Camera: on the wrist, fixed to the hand. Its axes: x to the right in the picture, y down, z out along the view.
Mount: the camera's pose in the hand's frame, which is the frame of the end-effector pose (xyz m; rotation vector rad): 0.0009 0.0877 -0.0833 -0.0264 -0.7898 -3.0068
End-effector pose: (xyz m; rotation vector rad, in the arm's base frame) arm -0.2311 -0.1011 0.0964 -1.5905 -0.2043 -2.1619
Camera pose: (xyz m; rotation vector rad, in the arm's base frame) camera -0.2656 -0.2104 0.0578 0.2999 1.3157 0.1791
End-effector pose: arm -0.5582 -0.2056 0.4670 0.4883 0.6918 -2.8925
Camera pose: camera -0.5185 -0.2452 0.3598 0.9692 -0.3184 0.2440
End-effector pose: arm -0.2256 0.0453 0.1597 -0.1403 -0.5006 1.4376
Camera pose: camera -0.2713 0.0758 0.0519 0.8808 -0.5930 -1.5715
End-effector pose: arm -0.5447 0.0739 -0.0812 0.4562 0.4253 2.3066
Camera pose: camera -0.6347 0.0014 -0.1170 0.1394 0.1512 -0.7902
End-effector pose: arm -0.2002 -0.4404 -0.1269 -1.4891 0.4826 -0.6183
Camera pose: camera -0.2461 -0.5063 -0.2174 0.8161 2.2339 1.3364
